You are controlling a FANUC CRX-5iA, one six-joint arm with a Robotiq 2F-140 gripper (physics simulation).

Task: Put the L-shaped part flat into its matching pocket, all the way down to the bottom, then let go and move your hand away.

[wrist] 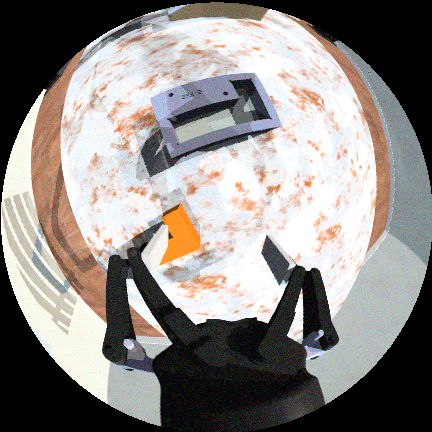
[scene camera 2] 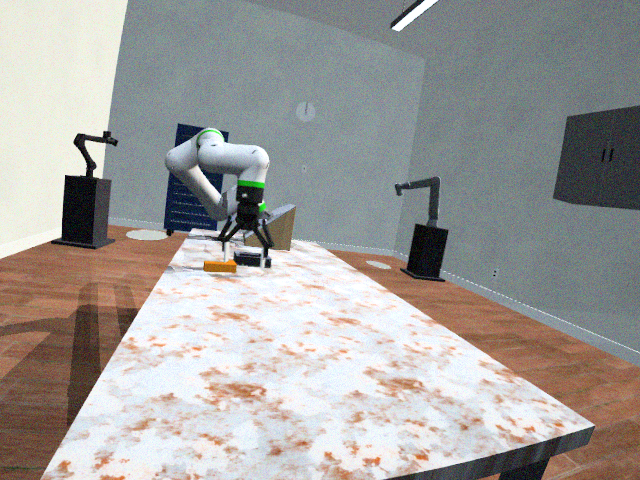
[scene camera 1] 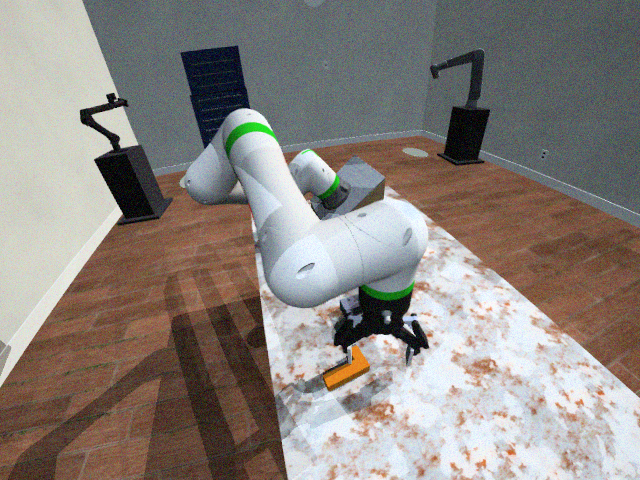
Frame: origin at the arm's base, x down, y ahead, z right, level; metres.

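Seen in the pictures: gripper, fingertip midpoint: (wrist: 217, 240) (scene camera 2: 243, 264) (scene camera 1: 378, 359); arm's base, link origin: (scene camera 1: 337, 195).
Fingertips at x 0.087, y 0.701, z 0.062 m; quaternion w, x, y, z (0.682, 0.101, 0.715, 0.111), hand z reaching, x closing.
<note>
Offsets run from my fingertips to a thing's top centre. Level surfaces: height alone.
The orange L-shaped part @(dx +0.003, dy -0.007, dz +0.085 m) (scene camera 1: 348, 372) (scene camera 2: 219, 266) (wrist: 185, 240) lies flat on the table, outside its pocket. The grey-violet block with the L-shaped pocket @(dx -0.004, dy -0.167, dz -0.028 m) (scene camera 1: 348, 304) (scene camera 2: 251, 258) (wrist: 197, 93) stands behind it; the pocket shows empty in the wrist view, and the arm and gripper hide much of the block in scene camera 1. My gripper (scene camera 1: 379, 356) (scene camera 2: 245, 257) (wrist: 217, 240) is open, pointing down, with nothing between its fingers. Its left finger is low at the part's inner corner and covers some of the part in the wrist view. Its right finger is to the right of the part, apart from it.
The speckled white table @(dx +0.033 m) (scene camera 1: 465, 372) (scene camera 2: 310, 361) (wrist: 320, 165) has its left edge near the part. A large slanted grey box (scene camera 1: 369, 180) (scene camera 2: 284, 227) stands at the far end. Two small arms on black pedestals (scene camera 1: 131, 183) (scene camera 1: 466, 134) stand on the floor beyond.
</note>
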